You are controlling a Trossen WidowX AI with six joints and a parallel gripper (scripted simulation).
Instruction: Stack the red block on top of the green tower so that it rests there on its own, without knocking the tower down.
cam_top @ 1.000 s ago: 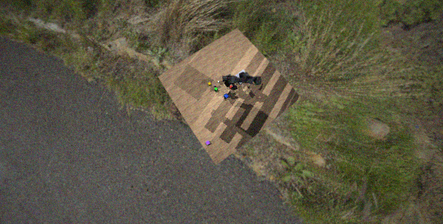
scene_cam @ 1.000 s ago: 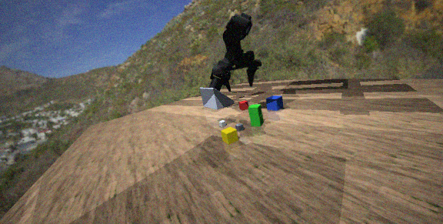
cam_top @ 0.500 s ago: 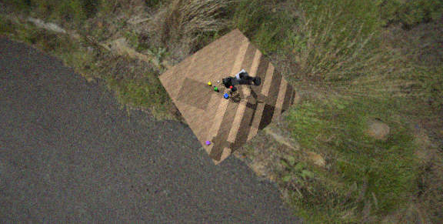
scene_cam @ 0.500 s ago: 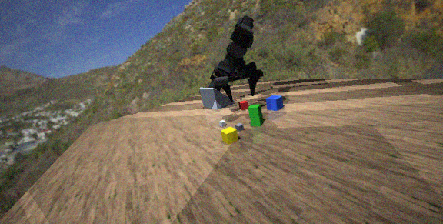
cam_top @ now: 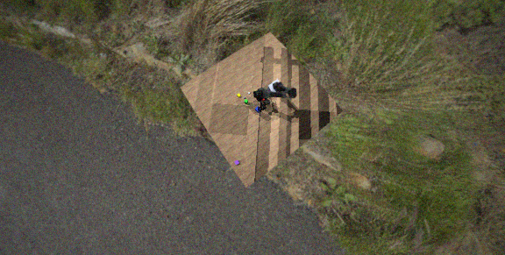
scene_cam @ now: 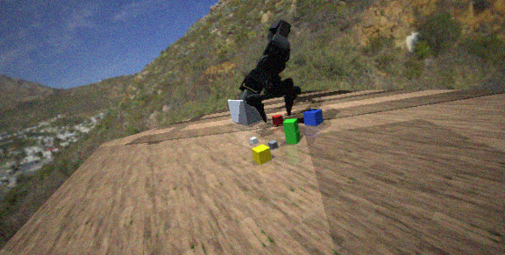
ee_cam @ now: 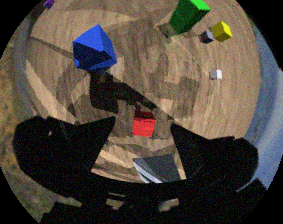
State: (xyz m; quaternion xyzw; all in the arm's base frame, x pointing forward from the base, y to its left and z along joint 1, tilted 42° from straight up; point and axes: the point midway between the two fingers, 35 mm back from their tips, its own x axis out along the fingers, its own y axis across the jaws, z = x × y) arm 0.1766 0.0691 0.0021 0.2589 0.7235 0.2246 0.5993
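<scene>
The red block lies right at my gripper tip. The rest, counted from my gripper tip: purple block: 55 cm ahead, 43 cm to the left; then yellow cube: 20 cm ahead, 17 cm to the right; then blue cube: 11 cm ahead, 7 cm to the left.
</scene>
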